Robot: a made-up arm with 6 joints.
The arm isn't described. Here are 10 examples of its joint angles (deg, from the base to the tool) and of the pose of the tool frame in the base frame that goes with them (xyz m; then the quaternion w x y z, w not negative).
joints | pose
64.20 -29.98 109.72 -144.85 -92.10 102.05 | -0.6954 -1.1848 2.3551 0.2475 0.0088 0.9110 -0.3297
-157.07 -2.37 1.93 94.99 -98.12 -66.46 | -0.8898 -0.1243 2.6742 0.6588 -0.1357 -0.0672 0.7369
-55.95 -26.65 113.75 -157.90 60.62 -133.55 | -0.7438 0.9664 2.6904 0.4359 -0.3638 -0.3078 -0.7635
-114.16 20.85 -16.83 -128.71 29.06 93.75 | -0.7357 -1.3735 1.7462 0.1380 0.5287 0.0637 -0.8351
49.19 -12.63 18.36 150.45 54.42 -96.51 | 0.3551 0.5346 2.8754 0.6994 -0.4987 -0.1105 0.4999
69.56 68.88 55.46 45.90 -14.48 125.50 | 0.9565 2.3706 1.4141 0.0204 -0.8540 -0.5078 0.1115
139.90 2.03 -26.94 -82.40 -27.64 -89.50 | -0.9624 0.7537 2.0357 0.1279 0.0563 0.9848 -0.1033
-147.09 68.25 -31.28 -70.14 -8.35 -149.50 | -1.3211 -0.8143 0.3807 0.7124 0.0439 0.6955 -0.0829
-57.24 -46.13 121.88 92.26 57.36 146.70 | -0.8379 1.5975 1.8129 0.8395 -0.3258 -0.1854 0.3934
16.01 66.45 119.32 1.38 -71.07 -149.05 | 1.8784 0.5012 2.1949 0.2417 0.9408 0.2360 -0.0273
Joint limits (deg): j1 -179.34..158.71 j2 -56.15..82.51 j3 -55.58..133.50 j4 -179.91..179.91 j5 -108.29..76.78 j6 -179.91..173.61
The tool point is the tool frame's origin. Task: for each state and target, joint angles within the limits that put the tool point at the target. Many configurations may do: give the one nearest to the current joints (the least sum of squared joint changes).
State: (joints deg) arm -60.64 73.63 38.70 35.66 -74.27 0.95
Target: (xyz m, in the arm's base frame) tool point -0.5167 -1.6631 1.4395
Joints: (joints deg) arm -101.80 40.82 -6.48 30.05 -84.60 0.31
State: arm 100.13 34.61 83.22 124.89 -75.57 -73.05
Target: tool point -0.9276 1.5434 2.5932
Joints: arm 126.73 48.23 78.35 125.91 -75.42 -73.02
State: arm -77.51 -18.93 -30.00 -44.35 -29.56 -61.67
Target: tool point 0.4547 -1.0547 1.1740
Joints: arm -67.63 29.30 -54.08 -44.36 -27.17 -61.61
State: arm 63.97 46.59 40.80 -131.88 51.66 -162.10
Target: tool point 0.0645 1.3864 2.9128
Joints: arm 92.81 20.63 57.77 -132.12 44.30 -161.69
